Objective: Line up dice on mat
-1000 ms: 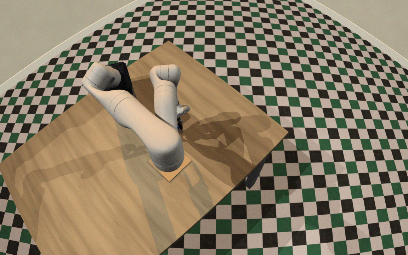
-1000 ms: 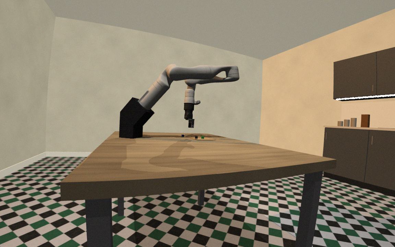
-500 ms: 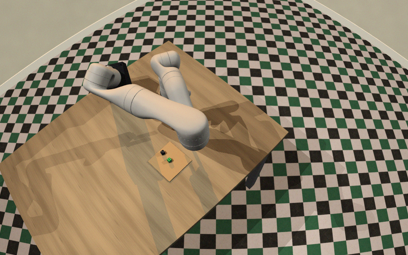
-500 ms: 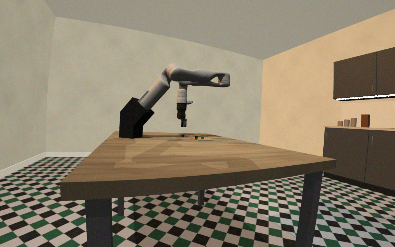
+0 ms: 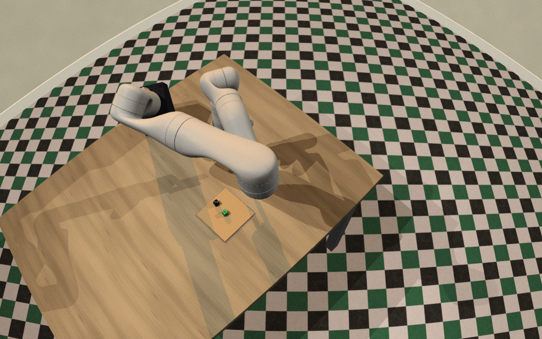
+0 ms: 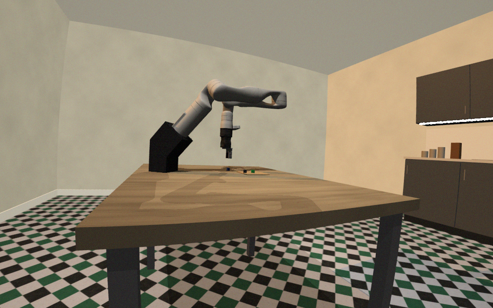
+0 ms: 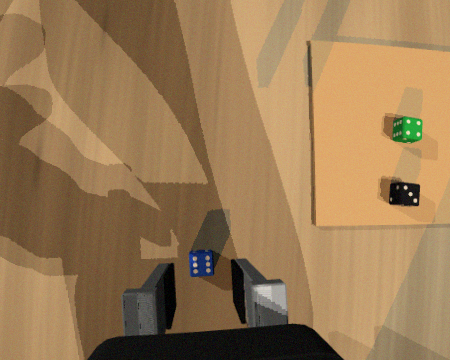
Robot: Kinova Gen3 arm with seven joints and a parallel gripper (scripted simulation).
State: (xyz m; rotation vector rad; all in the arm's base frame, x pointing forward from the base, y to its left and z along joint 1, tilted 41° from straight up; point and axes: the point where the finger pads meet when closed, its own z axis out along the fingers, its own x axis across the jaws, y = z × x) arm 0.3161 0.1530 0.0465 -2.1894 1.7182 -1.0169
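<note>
The blue die lies 90 mm below my hand. From my hand the other things lie so: green die: 140 mm to the right, 100 mm ahead, 80 mm below; black die: 140 mm to the right, 80 mm below, 60 mm ahead; orange mat: 140 mm to the right, 100 mm ahead, 90 mm below.
</note>
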